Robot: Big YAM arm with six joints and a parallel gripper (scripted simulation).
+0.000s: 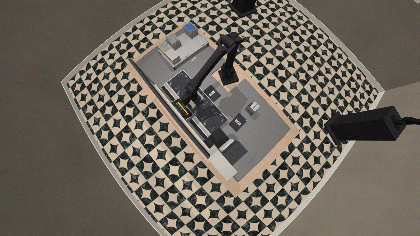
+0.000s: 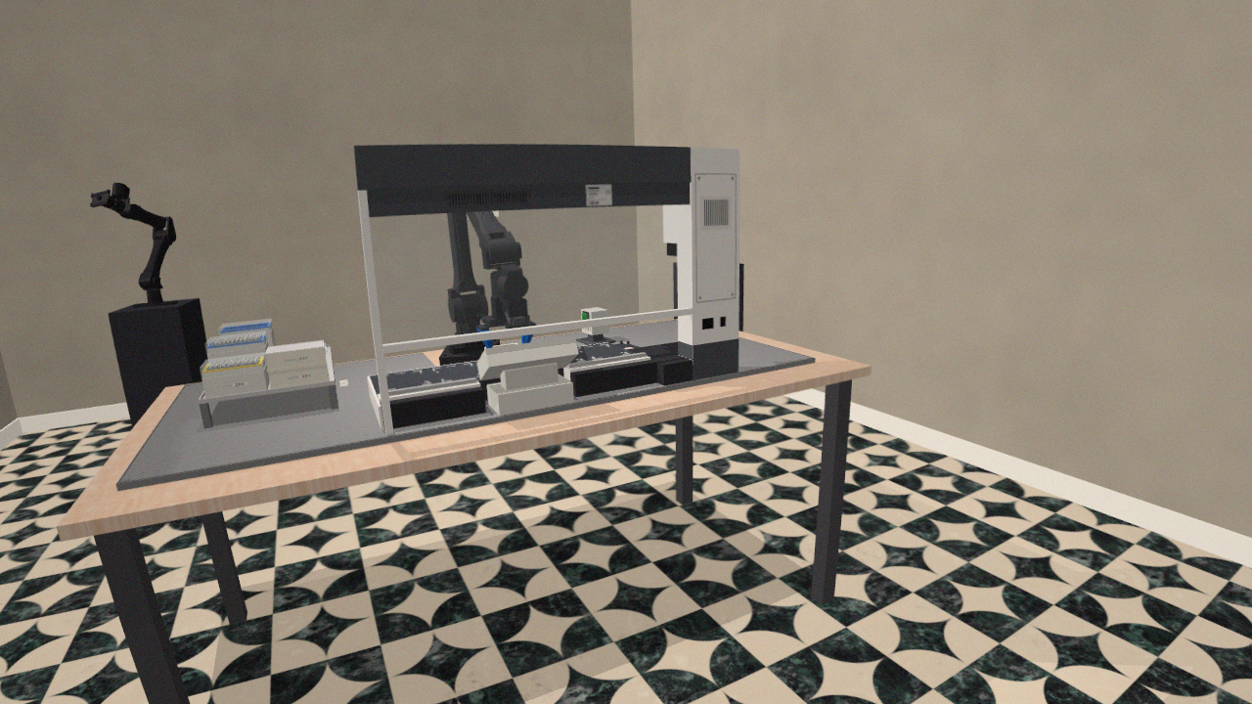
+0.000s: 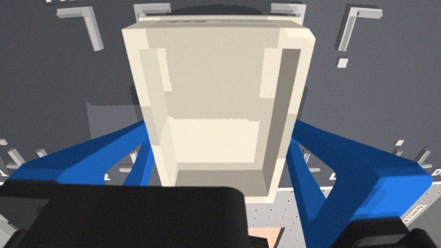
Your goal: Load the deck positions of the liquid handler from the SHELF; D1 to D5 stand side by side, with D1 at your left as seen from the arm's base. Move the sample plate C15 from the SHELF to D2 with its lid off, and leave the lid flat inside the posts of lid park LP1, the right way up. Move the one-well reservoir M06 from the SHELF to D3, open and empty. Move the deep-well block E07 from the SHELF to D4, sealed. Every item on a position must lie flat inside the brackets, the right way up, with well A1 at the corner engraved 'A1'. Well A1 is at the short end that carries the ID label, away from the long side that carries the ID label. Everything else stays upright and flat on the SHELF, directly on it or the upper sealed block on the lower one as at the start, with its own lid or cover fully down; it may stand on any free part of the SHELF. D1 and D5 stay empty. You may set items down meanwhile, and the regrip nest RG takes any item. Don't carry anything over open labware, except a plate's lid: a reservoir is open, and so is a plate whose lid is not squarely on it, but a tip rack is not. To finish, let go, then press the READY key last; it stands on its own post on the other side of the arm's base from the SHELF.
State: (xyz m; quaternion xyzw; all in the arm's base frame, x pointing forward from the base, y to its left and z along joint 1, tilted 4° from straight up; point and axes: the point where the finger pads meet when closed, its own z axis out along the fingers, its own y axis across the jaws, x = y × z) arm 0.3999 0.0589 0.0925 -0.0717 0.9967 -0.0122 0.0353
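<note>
My hand is 1 cm above the cream one-well reservoir. The rest, counted from my hand: frame post: 23 cm ahead, 28 cm to the right, 15 cm above; then regrip nest RG: 17 cm behind, 1 cm to the left, 8 cm below; then dark lid park LP1: 22 cm behind, 37 cm to the left, 8 cm below.
</note>
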